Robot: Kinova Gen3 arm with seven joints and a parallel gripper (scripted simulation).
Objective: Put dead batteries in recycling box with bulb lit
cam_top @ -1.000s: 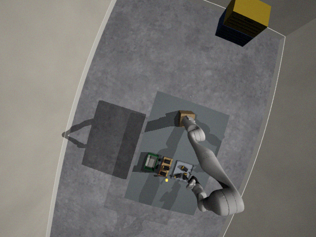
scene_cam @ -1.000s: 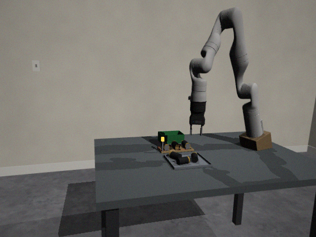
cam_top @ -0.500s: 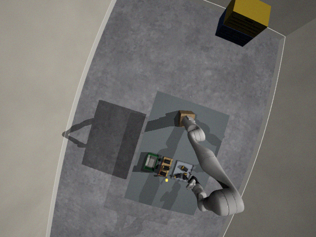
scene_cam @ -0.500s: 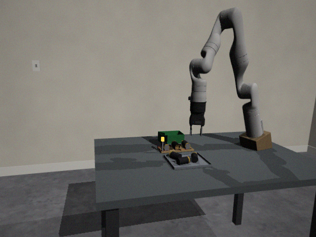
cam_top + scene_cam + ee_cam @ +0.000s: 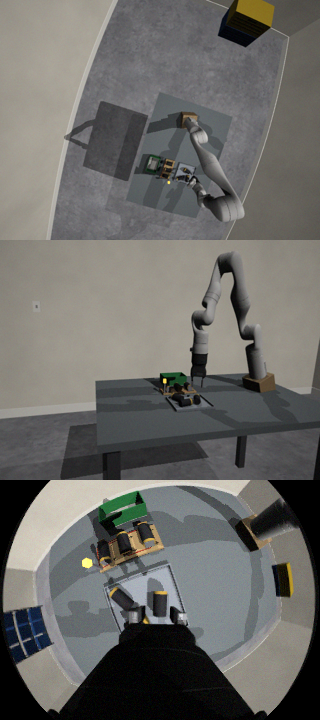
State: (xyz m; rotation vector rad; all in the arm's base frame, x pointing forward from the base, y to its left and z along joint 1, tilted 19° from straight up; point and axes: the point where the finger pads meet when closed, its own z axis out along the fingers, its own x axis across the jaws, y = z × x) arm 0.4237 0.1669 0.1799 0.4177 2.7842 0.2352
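Right now the grey tray is 40 mm ahead of my hand and 100 mm below it. Round my hand: green recycling box: 40 mm ahead, 340 mm to the right, 90 mm below.
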